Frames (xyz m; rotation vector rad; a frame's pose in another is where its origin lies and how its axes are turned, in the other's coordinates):
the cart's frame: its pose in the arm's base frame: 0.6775 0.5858 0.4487 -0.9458 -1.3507 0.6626
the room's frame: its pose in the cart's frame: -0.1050 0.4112 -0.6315 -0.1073 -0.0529 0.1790
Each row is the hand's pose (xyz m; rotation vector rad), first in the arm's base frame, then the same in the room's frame.
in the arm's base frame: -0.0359 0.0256 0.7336 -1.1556 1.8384 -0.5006
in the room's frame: -0.4519 -1.0761 1.1294 -0.2350 -2.8634 -1.1700
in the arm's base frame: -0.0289 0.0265 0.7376 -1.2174 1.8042 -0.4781
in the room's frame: -0.4489 -1.0781 1.1221 0.1961 2.8800 1.2224
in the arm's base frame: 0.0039 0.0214 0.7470 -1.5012 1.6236 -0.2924
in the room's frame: -0.4467 -1.0817 1.0879 0.0517 2.5556 1.3488
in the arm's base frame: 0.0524 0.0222 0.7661 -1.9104 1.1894 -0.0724
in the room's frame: -0.4339 -1.0892 1.0379 -0.2181 2.0418 1.3685
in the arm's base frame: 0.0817 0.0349 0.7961 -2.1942 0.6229 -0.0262
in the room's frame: -0.4086 -1.1071 1.0070 -0.5145 1.6104 1.1756
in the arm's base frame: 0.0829 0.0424 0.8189 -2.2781 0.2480 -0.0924
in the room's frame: -0.3937 -1.1257 1.0036 -0.6894 1.4007 0.9741
